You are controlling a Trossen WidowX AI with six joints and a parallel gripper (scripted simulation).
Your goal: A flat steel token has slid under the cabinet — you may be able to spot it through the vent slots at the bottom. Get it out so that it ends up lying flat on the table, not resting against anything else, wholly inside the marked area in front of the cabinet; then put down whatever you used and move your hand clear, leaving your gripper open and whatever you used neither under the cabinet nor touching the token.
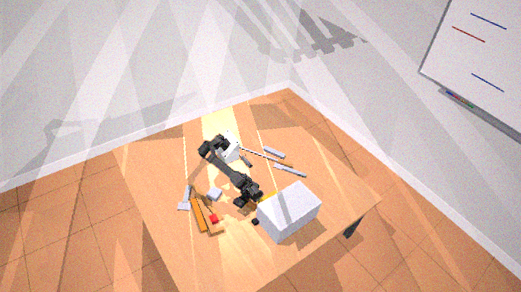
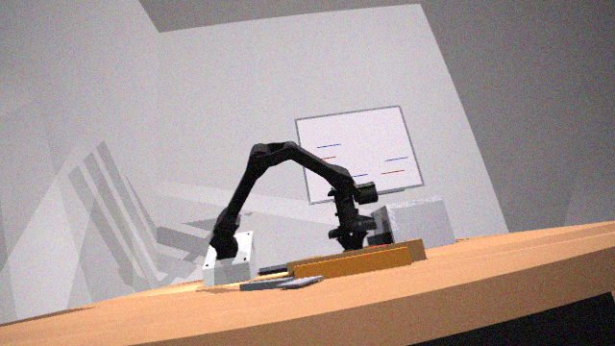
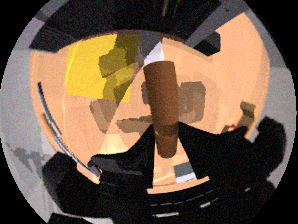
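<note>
Right now my gripper tip is 140 mm past the grey block, 130 mm to the left of it and 10 mm below it. Round my gripper tip: orange bar: 50 mm behind, 280 mm to the right, 10 mm above; thin wooden stick: 120 mm behind, 200 mm to the right; red block: 20 mm ahead, 220 mm to the right, 10 mm above.
</note>
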